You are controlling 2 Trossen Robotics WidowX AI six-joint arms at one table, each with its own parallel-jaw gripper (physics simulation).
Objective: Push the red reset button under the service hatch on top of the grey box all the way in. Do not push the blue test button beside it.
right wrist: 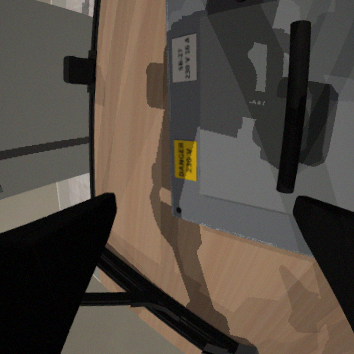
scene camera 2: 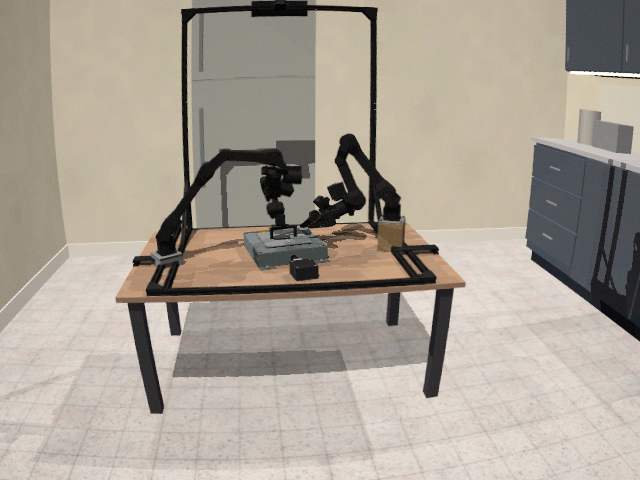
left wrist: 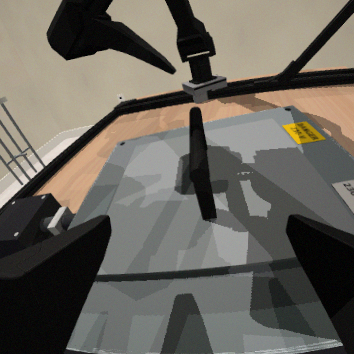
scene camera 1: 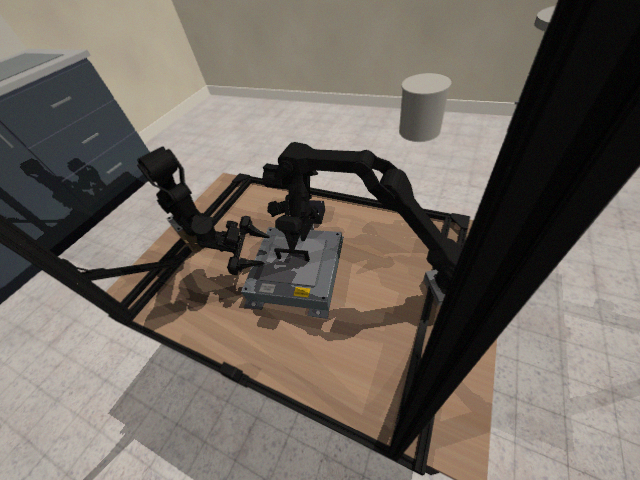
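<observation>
The grey box (scene camera 1: pixel 334 263) (scene camera 2: pixel 289 255) (left wrist: pixel 320 155) (right wrist: pixel 235 215) stands on the table. The flat service hatch (left wrist: pixel 145 215) (right wrist: pixel 225 170) lies closed on its top, with a black bar handle (scene camera 1: pixel 292 251) (scene camera 2: pixel 283 227) (left wrist: pixel 200 170) (right wrist: pixel 295 110). The red reset button and blue test button do not show in any view. My left gripper (scene camera 1: pixel 266 249) (left wrist: pixel 199 223) is open and empty at the box's left edge in scene camera 1, pointing across the hatch. My right gripper (scene camera 1: pixel 298 242) (right wrist: pixel 206 203) is open and empty, pointing down above the box close to the handle.
A black block (scene camera 2: pixel 303 269) (left wrist: pixel 25 215) with a pale connector stands beside the box. A yellow danger label (scene camera 1: pixel 301 291) (left wrist: pixel 304 133) (right wrist: pixel 185 160) marks one edge. Black frame rails (scene camera 2: pixel 289 288) run round the table. A tan block (scene camera 2: pixel 391 235) is under the left arm's base.
</observation>
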